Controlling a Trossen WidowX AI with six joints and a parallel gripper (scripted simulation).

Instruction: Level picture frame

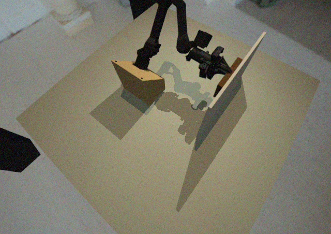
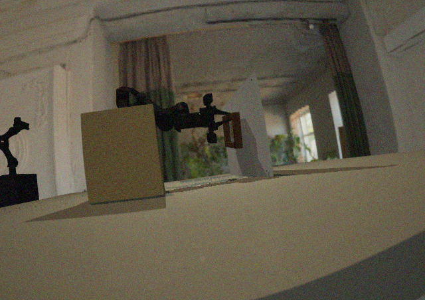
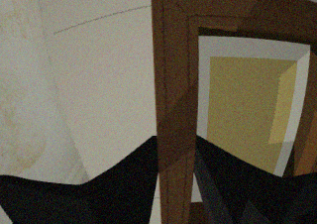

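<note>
The brown picture frame is 1 cm to the left of my gripper tip and 5 cm below it. Round my gripper tip: white wall panel (2 cm ahead, 1 cm to the right, 8 cm below).
</note>
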